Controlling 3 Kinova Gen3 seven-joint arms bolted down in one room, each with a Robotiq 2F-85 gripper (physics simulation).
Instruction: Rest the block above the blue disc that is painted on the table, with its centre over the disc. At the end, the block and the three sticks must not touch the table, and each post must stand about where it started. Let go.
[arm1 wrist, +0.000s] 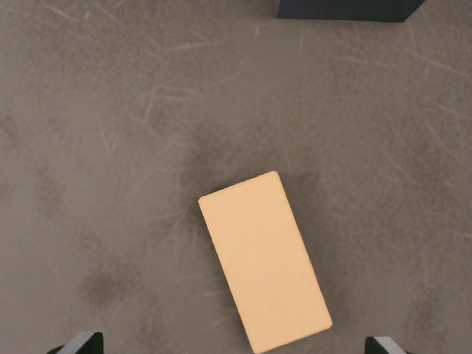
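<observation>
A light orange rectangular block (265, 262) lies flat on the brown-grey table (100, 200), in the lower middle of the arm1 wrist view, its long side slanting from upper left to lower right. My arm1 gripper (235, 344) is open. Its two fingertips show wide apart at the bottom edge of the view, one to each side of the block's lower end, and they do not touch it. The blue disc, the three sticks and the posts do not show in this view. The arm2 and arm3 grippers do not show either.
A dark box-shaped base (345, 10) stands at the top edge of the view, right of the middle, beyond the block's far end. Part of it is cut off by the view's edge. The table surface has scratches and darker stains.
</observation>
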